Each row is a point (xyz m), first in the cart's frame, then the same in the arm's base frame.
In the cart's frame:
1: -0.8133 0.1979 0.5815
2: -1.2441 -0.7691 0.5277
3: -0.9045 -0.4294 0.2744
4: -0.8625 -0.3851 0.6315
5: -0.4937 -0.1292 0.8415
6: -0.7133 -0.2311 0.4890
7: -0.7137 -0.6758 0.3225
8: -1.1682 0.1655 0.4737
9: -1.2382 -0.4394 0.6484
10: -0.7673 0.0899 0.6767
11: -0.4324 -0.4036 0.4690
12: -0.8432 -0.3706 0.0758
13: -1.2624 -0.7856 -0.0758
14: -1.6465 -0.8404 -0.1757
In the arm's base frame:
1: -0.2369 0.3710 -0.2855
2: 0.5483 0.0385 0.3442
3: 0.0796 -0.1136 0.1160
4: 0.2558 0.0983 -0.1192
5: 0.1298 0.1555 -0.5951
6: 0.0272 0.0157 -0.2042
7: 0.2734 -0.3344 0.0015
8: -0.2253 0.4928 0.0661
9: 0.3633 0.2933 0.1886
10: -0.1015 0.3395 -0.3448
11: 0.1088 -0.2552 -0.3744
12: -0.0959 -0.2327 0.1566
13: 0.1972 -0.3167 0.6839
14: 0.2354 -0.1861 1.0607

